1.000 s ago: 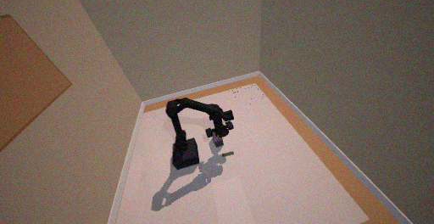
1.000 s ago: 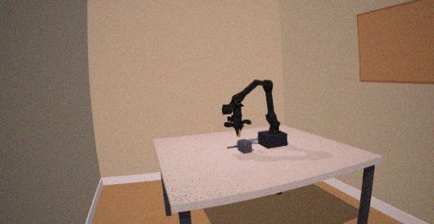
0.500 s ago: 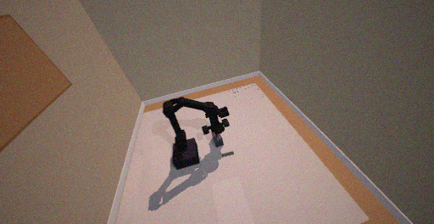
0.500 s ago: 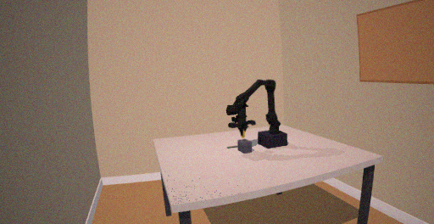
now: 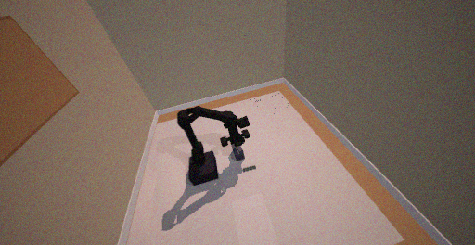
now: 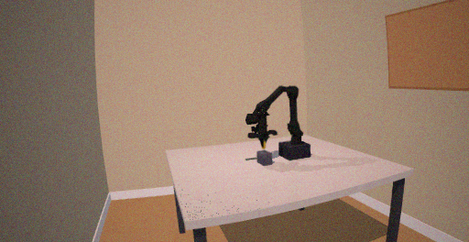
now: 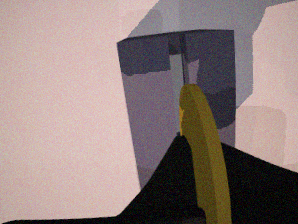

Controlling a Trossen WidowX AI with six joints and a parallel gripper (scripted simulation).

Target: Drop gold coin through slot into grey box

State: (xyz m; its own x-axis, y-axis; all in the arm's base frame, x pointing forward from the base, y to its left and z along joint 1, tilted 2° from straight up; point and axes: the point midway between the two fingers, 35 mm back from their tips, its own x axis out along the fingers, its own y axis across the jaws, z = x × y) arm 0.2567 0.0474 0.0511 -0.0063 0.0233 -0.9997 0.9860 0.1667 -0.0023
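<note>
The gold coin is 2 cm above my gripper tip.
</note>
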